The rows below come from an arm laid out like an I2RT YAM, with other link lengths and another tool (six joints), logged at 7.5 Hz.
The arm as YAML. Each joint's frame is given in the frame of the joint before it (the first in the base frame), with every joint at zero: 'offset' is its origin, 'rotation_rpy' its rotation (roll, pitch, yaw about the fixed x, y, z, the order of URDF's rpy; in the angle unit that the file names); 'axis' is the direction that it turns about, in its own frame. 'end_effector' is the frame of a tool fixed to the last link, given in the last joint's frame.
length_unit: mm
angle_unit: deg
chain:
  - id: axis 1
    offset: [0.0, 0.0, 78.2]
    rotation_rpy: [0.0, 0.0, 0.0]
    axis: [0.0, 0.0, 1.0]
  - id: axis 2
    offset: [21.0, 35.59, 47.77]
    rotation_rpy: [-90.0, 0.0, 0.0]
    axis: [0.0, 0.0, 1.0]
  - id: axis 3
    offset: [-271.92, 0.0, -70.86]
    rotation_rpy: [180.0, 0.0, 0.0]
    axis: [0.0, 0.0, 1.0]
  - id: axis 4
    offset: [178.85, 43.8, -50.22]
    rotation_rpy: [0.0, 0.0, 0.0]
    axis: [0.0, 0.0, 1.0]
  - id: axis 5
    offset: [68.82, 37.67, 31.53]
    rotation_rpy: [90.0, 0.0, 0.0]
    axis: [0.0, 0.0, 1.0]
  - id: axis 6
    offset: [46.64, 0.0, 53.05]
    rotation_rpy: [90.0, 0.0, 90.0]
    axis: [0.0, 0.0, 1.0]
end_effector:
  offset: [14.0, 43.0, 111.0]
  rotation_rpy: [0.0, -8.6, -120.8]
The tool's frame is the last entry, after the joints.
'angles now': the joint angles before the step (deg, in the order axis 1, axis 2, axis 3, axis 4, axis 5, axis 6). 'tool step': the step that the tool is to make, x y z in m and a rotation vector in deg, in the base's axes. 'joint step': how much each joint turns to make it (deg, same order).
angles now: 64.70 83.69 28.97 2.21 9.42 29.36
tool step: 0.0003 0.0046 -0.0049 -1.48 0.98 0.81
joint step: 0.07 2.88 1.48 -0.29 -0.65 -0.45
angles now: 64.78 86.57 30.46 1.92 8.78 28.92
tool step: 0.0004 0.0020 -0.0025 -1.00 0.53 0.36
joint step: 0.00 1.54 1.02 -0.57 -0.25 -0.26
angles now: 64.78 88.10 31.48 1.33 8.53 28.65
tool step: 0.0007 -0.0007 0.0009 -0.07 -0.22 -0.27
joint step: -0.02 -0.24 0.12 -0.34 0.33 0.07
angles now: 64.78 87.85 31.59 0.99 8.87 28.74
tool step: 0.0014 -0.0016 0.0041 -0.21 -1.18 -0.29
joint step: 0.48 -1.11 0.37 -1.17 1.39 -0.03
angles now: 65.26 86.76 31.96 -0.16 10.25 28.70
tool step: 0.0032 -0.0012 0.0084 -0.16 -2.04 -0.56
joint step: 0.76 -1.78 1.15 -2.22 2.33 -0.04
